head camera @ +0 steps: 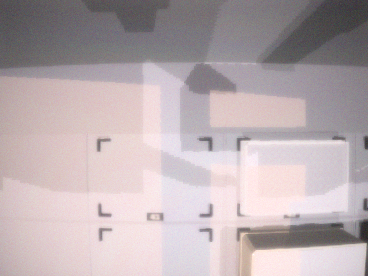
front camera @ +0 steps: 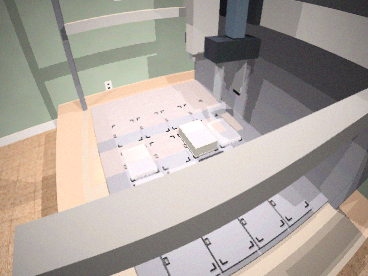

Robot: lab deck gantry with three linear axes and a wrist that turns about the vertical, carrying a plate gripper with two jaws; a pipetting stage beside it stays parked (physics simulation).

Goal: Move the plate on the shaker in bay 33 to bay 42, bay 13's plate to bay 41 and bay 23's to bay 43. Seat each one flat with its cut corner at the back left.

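Seen in the pictures: gripper, between the fingertips: (front camera: 227, 95); robot's base, origin of its link: (front camera: 112, 126).
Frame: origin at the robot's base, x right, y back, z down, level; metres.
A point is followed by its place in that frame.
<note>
A white plate (front camera: 223, 132) {x -0.359, y -0.241, z -0.014 m} (head camera: 300, 177) {x -0.365, y -0.230, z -0.014 m} lies flat in the bay beside the one labelled 41, just behind the tall box; its cut corner is too blurred to make out. Bay 41 (head camera: 125, 175) {x -0.367, y -0.030, z 0.000 m} shows its corner marks and holds no plate. My gripper (front camera: 231, 96) {x -0.364, y -0.228, z -0.160 m} hangs at the back right in the front view, under its dark block. Its two pale jaws stand apart with no plate seen between them, so it looks open. It does not show in the head view. The front rail hides bays 13, 23 and 33 in the front view.
A tall cream box (front camera: 198, 137) {x -0.248, y -0.250, z -0.042 m} (head camera: 312, 260) {x -0.284, y -0.229, z -0.042 m} stands directly in front of that plate. Another white plate (front camera: 140, 161) {x -0.047, y -0.241, z -0.014 m} lies at the left of the deck. The pale pipetting stage (front camera: 202, 27) is behind the gripper. A wide grey rail (front camera: 200, 182) {x -0.019, y -0.619, z -0.400 m} crosses the front view.
</note>
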